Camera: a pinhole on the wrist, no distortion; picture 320 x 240 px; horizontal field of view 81.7 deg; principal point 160.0 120.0 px. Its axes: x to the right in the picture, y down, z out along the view. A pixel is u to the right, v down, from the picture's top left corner.
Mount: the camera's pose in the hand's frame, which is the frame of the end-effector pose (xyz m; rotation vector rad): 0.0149 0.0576 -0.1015 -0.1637 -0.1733 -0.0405
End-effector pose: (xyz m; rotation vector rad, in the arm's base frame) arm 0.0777 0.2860 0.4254 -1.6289 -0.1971 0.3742
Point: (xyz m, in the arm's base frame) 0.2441 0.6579 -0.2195
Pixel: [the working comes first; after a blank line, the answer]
In the camera's frame: 0.4034 0.4734 0.4430

outside the picture
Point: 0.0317 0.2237 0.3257
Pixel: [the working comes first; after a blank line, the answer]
In the camera's frame: -0.0559 0.0368 0.0834

36.0 201.7
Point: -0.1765 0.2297 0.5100
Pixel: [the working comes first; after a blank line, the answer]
In the camera's frame: -0.2503 -0.1469 0.1596

outside the picture
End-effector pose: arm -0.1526 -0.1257 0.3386 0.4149 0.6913 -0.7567
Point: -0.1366 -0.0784 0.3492
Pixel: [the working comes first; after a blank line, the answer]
In the camera's frame: -0.0203 -0.0291 0.0901

118.3 60.2
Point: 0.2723 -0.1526 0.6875
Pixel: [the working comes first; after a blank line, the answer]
In the camera's frame: 0.0651 0.1832 0.5746

181.0 179.0
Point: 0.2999 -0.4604 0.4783
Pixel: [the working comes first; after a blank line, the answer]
In the camera's frame: 0.3819 -0.0081 0.5270

294.1 117.1
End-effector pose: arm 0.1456 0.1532 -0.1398 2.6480 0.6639 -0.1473
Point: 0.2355 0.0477 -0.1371
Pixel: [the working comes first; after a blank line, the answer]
In the camera's frame: 0.0411 0.0483 0.1465

212.0 181.0
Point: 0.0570 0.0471 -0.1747
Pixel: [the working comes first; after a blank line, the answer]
In the camera's frame: -0.0980 -0.0614 0.1899

64.5 60.1
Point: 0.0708 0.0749 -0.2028
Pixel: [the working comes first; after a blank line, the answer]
In the camera's frame: -0.0657 -0.0877 0.1944

97.5 36.6
